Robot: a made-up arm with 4 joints.
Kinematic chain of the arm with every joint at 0, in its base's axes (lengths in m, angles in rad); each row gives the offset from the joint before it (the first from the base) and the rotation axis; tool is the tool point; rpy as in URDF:
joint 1: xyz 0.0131 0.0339 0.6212 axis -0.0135 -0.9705 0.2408
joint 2: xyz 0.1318 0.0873 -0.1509 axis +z
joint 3: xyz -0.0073 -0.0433 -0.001 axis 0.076 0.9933 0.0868
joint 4: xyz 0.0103 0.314 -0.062 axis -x
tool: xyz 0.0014 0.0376 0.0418 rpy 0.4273 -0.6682 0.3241
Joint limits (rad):
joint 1: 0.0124..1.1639
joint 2: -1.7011..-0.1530
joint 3: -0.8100..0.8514
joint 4: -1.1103..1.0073
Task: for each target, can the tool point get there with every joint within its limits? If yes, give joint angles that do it. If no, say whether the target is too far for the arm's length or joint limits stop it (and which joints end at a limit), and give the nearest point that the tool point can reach.
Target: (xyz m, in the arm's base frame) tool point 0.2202 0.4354 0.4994
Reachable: yes | joints 0.1804 -0.2970 0.6182 0.0850
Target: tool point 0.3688 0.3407 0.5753
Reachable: yes | joints 0.3404 -0.7481 -0.5779 -0.4427
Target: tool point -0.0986 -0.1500 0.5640
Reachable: no: joint limits stop it (at a limit: joint 1, joint 2, joint 3, joint 4) | nearest point 0.3878 0.0573 0.4672 | short by 0.538 m
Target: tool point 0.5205 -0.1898 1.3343
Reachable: no: too far | nearest point 0.3755 0.1241 0.9275 | short by 0.534 m
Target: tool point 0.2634 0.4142 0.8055
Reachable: yes | joints 1.0532 -0.9028 0.5781 -0.0098
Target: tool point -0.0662 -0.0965 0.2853
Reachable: no: joint limits stop it (at a limit: joint 1, joint 2, joint 3, joint 4) | nearest point 0.3878 0.0573 0.4672 | short by 0.513 m
